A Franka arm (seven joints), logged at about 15 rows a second.
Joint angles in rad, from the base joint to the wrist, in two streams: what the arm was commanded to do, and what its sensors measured. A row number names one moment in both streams.
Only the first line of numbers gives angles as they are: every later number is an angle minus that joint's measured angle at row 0.
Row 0, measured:
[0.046, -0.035, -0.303, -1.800, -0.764, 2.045, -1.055]
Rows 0 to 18, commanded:
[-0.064, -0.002, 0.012, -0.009, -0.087, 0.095, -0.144]
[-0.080, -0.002, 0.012, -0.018, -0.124, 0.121, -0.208]
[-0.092, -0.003, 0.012, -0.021, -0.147, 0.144, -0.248]
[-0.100, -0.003, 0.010, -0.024, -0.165, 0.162, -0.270]
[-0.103, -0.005, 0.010, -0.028, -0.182, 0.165, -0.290]
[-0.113, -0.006, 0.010, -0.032, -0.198, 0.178, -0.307]
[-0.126, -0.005, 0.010, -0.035, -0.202, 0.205, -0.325]
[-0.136, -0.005, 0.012, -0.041, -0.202, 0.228, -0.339]
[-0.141, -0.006, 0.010, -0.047, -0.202, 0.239, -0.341]
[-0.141, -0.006, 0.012, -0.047, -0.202, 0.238, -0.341]
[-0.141, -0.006, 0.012, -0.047, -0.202, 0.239, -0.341]
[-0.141, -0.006, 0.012, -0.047, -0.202, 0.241, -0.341]
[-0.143, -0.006, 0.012, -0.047, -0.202, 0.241, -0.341]
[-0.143, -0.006, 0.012, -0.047, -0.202, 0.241, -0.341]
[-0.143, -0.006, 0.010, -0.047, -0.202, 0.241, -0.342]
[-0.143, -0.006, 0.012, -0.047, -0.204, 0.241, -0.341]
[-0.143, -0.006, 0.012, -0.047, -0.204, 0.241, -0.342]
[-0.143, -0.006, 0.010, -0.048, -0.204, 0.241, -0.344]
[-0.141, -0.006, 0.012, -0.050, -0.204, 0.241, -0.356]
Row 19, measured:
[-0.124, 0.007, -0.001, -0.035, -0.180, 0.218, -0.334]
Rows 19 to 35, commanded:
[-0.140, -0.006, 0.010, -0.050, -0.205, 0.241, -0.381]
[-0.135, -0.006, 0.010, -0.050, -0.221, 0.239, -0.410]
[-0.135, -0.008, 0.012, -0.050, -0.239, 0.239, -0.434]
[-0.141, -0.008, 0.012, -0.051, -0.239, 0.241, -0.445]
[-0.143, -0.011, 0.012, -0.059, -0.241, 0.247, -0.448]
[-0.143, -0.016, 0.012, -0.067, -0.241, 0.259, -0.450]
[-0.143, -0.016, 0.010, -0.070, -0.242, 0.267, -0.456]
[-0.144, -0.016, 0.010, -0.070, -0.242, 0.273, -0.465]
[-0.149, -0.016, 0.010, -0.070, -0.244, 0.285, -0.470]
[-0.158, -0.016, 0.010, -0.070, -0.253, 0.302, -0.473]
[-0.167, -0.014, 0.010, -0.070, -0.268, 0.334, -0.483]
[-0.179, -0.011, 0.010, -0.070, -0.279, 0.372, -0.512]
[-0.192, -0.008, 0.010, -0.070, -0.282, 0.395, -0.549]
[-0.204, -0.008, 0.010, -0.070, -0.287, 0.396, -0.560]
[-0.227, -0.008, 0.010, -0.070, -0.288, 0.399, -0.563]
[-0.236, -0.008, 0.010, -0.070, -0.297, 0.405, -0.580]
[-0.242, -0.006, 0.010, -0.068, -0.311, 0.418, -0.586]
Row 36, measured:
[-0.211, 0.007, -0.002, -0.055, -0.273, 0.378, -0.559]
